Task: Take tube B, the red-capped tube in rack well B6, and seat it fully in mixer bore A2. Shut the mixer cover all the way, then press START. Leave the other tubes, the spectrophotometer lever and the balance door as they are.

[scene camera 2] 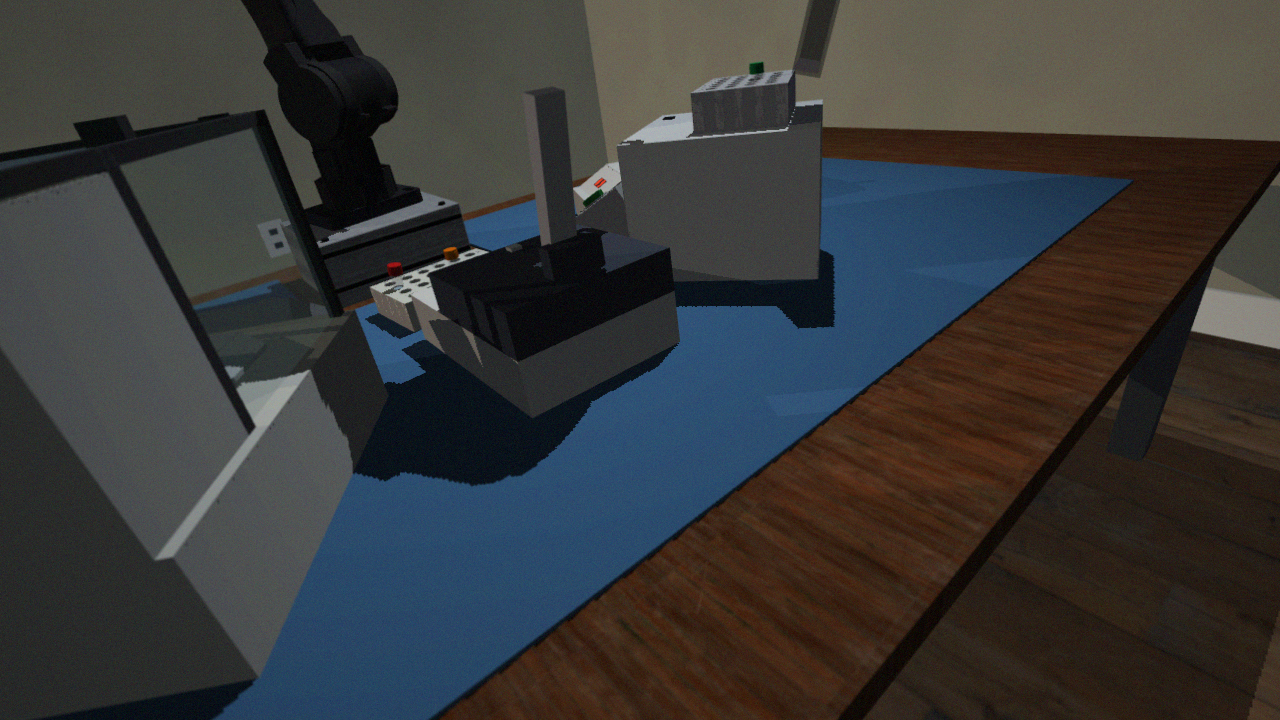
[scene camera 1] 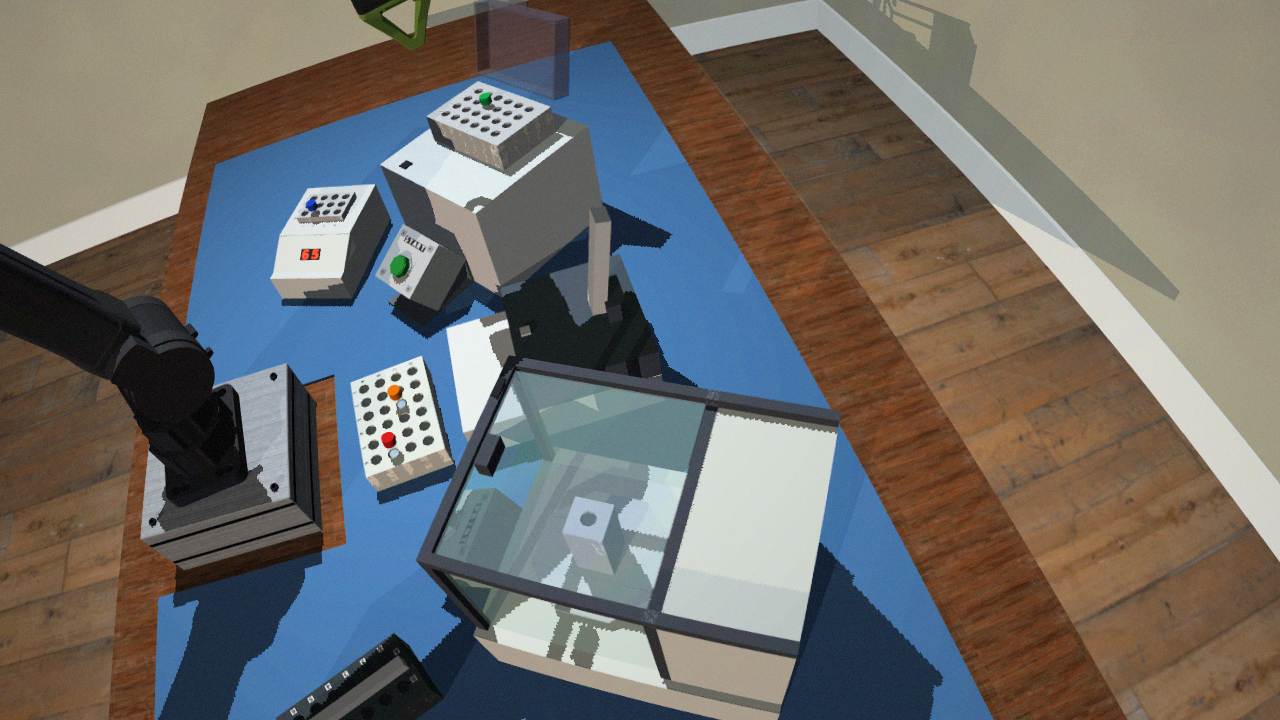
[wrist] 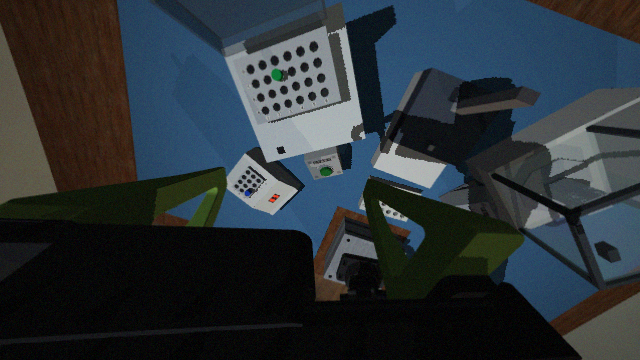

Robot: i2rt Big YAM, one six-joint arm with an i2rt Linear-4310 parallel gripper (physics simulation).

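Seen in the pictures: gripper, fingertip midpoint: [scene camera 1: 403,21] [wrist: 299,181]; arm's base, origin of the base link: [scene camera 2: 366,211] [scene camera 1: 207,447] [wrist: 360,268].
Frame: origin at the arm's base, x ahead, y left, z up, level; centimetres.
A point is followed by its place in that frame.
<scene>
The red-capped tube B [scene camera 1: 387,439] @[x 18.8, y -6.9, z -1.9 cm] [scene camera 2: 394,268] @[x 19.4, y -6.9, z -2.1 cm] stands in the white rack [scene camera 1: 407,471] @[x 19.0, y -8.5, z -5.8 cm] [scene camera 2: 392,308] @[x 19.7, y -8.6, z -5.7 cm], near an orange-capped tube [scene camera 1: 394,392] @[x 20.7, y -1.6, z -1.9 cm] [scene camera 2: 451,253] @[x 21.3, y -1.5, z -2.2 cm]. In the wrist view the right finger hides much of the rack, and the red cap does not show. The mixer [scene camera 1: 537,219] @[x 42.1, y 13.5, z -0.6 cm] [scene camera 2: 725,205] @[x 44.0, y 14.4, z 0.1 cm] [wrist: 310,137] @[x 33.6, y 19.1, z 6.2 cm] carries a bored block with a green-capped tube [scene camera 1: 485,97] @[x 41.6, y 23.8, z 11.0 cm] [scene camera 2: 756,68] @[x 41.9, y 23.7, z 10.6 cm] [wrist: 277,75] @[x 41.5, y 24.1, z 11.0 cm]. Its translucent cover [scene camera 1: 521,49] @[x 47.6, y 27.2, z 13.7 cm] [scene camera 2: 815,37] @[x 50.0, y 19.9, z 12.9 cm] [wrist: 275,20] @[x 47.1, y 25.1, z 10.2 cm] stands raised. The green START button [scene camera 1: 399,265] @[x 25.4, y 14.8, z -0.3 cm] [scene camera 2: 592,197] @[x 26.2, y 14.3, z -0.4 cm] [wrist: 326,171] @[x 25.7, y 15.0, z -0.2 cm] is beside the mixer. My gripper [wrist: 299,181] @[x 35.0, y 17.2, z 26.2 cm] is open and empty, high above the table.
The spectrophotometer [scene camera 1: 572,313] @[x 40.3, y -3.4, z 0.6 cm] [scene camera 2: 554,331] @[x 46.2, y -8.8, z -1.9 cm] [wrist: 425,120] @[x 39.8, y -0.3, z 0.7 cm] has an upright grey bar, between the mixer and the glass-walled balance [scene camera 1: 751,519] @[x 41.9, y -35.9, z 13.0 cm] [scene camera 2: 107,376] @[x 48.5, y -30.4, z 6.7 cm] [wrist: 575,212] @[x 33.1, y -17.3, z 13.8 cm]. A small white device [scene camera 1: 313,268] @[x 14.3, y 24.6, z -3.3 cm] [wrist: 265,192] @[x 16.5, y 28.4, z -1.1 cm] with a red display holds a blue-capped tube. A black rack [scene camera 1: 366,685] @[x 10.7, y -29.3, z -2.5 cm] lies near the balance.
</scene>
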